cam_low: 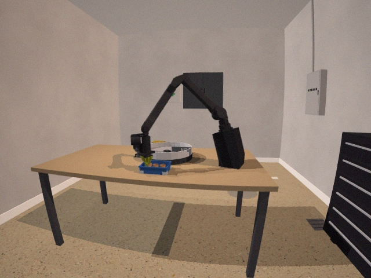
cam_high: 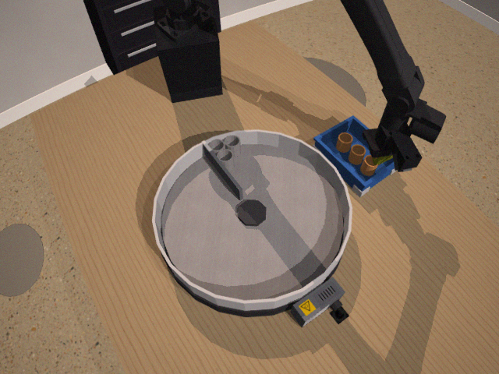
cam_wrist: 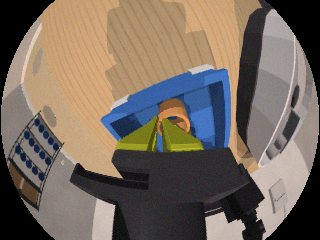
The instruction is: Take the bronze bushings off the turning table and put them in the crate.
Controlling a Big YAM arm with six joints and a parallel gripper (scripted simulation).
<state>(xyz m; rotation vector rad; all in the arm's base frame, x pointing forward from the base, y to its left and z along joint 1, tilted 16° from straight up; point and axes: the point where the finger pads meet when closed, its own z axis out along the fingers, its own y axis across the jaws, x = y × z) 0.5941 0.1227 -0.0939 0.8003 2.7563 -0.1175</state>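
My hand is 6 cm past the crate and 2 cm above it. Also, from my hand: grey turning table: 33 cm to the right, 11 cm behind, 1 cm above.
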